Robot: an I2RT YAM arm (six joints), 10 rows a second.
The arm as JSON. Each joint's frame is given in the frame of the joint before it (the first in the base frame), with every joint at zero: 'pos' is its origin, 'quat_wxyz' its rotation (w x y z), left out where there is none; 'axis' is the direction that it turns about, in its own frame. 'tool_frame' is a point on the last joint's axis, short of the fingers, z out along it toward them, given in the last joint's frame.
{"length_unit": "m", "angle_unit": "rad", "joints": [
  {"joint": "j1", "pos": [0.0, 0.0, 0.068], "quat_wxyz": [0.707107, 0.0, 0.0, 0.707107], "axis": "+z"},
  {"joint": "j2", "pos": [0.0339, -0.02, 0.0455], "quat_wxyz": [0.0, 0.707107, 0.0, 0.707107], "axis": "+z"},
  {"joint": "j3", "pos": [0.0, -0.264, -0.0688], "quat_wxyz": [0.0, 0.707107, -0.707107, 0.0], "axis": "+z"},
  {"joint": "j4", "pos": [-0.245, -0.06, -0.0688], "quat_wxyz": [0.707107, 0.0, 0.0, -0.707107], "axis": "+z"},
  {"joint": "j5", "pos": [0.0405, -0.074, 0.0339], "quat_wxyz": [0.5, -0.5, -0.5, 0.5], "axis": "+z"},
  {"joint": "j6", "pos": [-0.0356, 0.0, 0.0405], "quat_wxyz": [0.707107, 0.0, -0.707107, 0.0], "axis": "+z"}
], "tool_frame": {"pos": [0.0, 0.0, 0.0]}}
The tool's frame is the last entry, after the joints.
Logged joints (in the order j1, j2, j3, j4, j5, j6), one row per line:
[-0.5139, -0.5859, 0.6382, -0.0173, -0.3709, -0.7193]
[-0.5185, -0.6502, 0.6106, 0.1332, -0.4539, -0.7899]
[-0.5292, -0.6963, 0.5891, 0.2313, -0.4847, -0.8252]
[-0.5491, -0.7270, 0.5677, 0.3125, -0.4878, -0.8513]
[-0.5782, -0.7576, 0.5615, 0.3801, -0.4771, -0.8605]
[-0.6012, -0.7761, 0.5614, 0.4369, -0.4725, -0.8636]
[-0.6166, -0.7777, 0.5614, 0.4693, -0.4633, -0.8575]
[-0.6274, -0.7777, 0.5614, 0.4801, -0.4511, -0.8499]
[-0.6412, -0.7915, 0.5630, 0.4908, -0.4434, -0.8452]
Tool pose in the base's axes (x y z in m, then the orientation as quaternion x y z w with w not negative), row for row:
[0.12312, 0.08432, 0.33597, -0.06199, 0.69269, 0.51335, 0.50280]
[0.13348, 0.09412, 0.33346, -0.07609, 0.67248, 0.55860, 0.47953]
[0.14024, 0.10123, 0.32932, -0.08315, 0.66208, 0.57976, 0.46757]
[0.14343, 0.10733, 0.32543, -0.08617, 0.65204, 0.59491, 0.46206]
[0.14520, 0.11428, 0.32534, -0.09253, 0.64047, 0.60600, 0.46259]
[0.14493, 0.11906, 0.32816, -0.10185, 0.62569, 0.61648, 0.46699]
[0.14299, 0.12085, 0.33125, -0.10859, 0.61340, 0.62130, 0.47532]
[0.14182, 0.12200, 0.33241, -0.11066, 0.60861, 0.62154, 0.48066]
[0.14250, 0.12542, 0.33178, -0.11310, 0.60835, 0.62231, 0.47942]
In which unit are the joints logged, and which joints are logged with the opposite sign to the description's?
The joints are logged in radians. Opposite sign: j1, j2, j6.
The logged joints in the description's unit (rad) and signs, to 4 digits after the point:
[0.5139, 0.5859, 0.6382, -0.0173, -0.3709, 0.7193]
[0.5185, 0.6502, 0.6106, 0.1332, -0.4539, 0.7899]
[0.5292, 0.6963, 0.5891, 0.2313, -0.4847, 0.8252]
[0.5491, 0.7270, 0.5677, 0.3125, -0.4878, 0.8513]
[0.5782, 0.7576, 0.5615, 0.3801, -0.4771, 0.8605]
[0.6012, 0.7761, 0.5614, 0.4369, -0.4725, 0.8636]
[0.6166, 0.7777, 0.5614, 0.4693, -0.4633, 0.8575]
[0.6274, 0.7777, 0.5614, 0.4801, -0.4511, 0.8499]
[0.6412, 0.7915, 0.5630, 0.4908, -0.4434, 0.8452]

